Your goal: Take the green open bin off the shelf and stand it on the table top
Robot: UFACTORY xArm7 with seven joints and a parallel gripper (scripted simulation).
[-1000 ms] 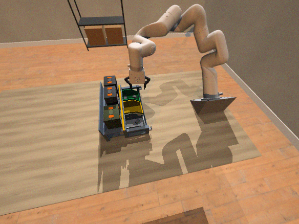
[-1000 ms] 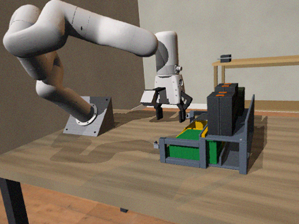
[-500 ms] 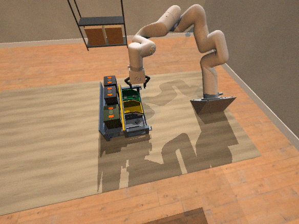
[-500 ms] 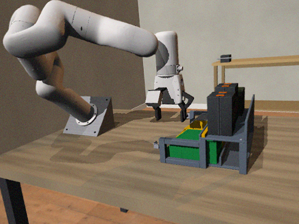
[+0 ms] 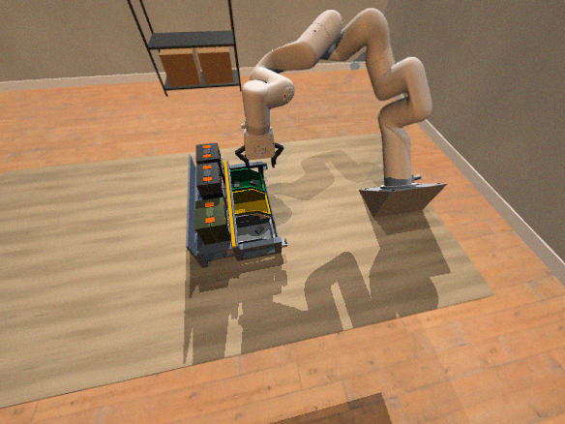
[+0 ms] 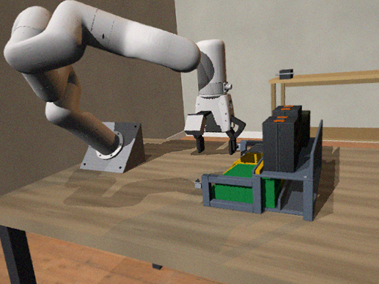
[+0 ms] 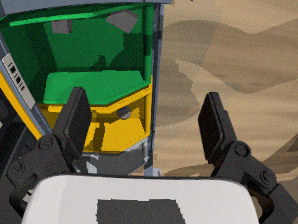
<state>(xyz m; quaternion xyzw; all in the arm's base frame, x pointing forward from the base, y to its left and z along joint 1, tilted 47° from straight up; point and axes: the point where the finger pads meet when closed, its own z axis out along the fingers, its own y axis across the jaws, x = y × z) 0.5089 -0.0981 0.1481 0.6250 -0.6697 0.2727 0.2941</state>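
Now: the green open bin 9 cm below my hand and 8 cm ahead of it. Round my hand: yellow bin (11 cm to the left, 9 cm below, 8 cm ahead); grey bin (22 cm to the left, 9 cm below, 9 cm ahead).
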